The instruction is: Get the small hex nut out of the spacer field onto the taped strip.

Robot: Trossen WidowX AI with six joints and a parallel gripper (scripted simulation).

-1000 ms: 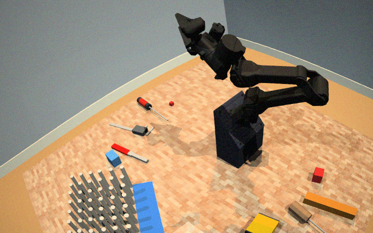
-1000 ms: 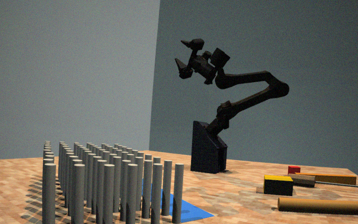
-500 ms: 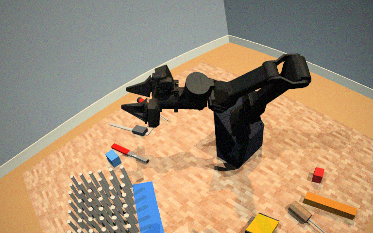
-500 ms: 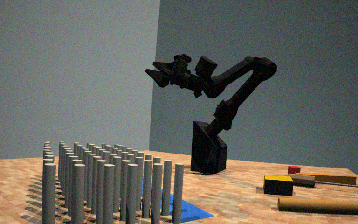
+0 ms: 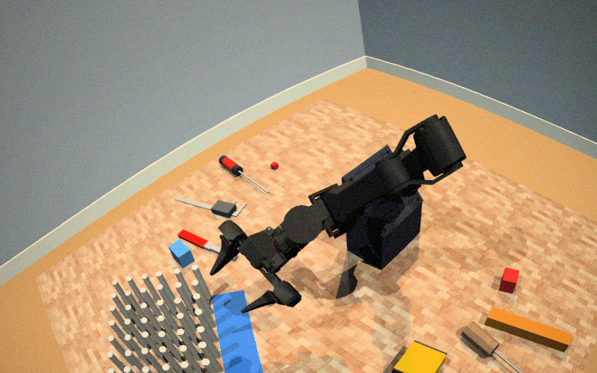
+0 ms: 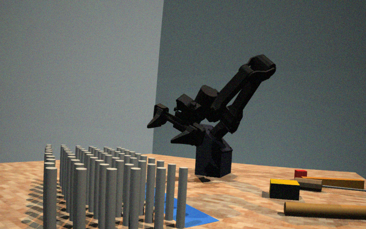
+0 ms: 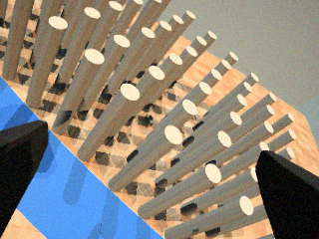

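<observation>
The hook tool lies 33 cm behind my gripper tip, 47 cm to the left of it and 15 cm below it. From my gripper tip the other things lie so: blue taped strip: 4 cm ahead, 4 cm to the left, 16 cm below; then blue cube: 32 cm to the right, 14 cm below; then yellow block: 20 cm behind, 31 cm to the left, 14 cm below.
</observation>
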